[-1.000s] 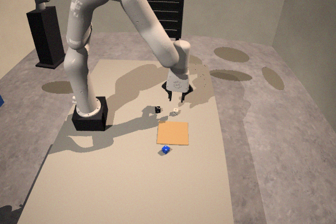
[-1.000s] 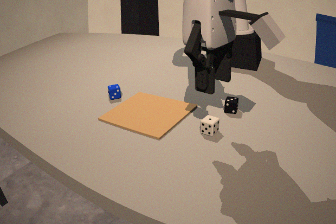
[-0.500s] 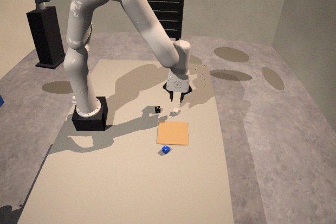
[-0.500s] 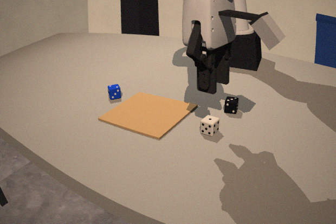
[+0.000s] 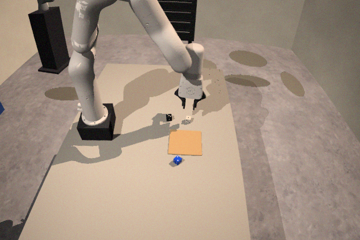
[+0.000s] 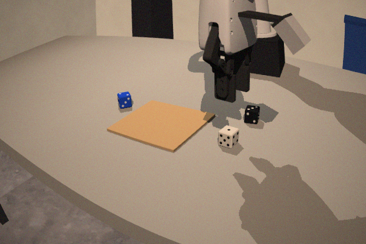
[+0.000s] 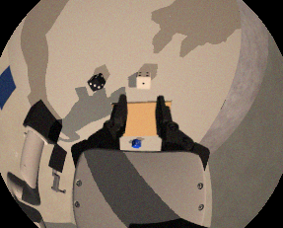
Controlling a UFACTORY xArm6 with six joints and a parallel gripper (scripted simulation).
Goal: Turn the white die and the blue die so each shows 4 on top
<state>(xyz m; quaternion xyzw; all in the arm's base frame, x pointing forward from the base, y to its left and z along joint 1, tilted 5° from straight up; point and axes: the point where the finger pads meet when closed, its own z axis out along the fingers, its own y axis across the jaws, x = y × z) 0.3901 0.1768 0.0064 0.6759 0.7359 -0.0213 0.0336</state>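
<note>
The white die lies 9 cm below my hand. The rest, counted from my hand: blue die (25 cm to the right, 9 cm below, 1 cm ahead); orange mat (14 cm to the right, 10 cm below, 2 cm ahead); black die (9 cm below, 9 cm behind, 1 cm to the right).
</note>
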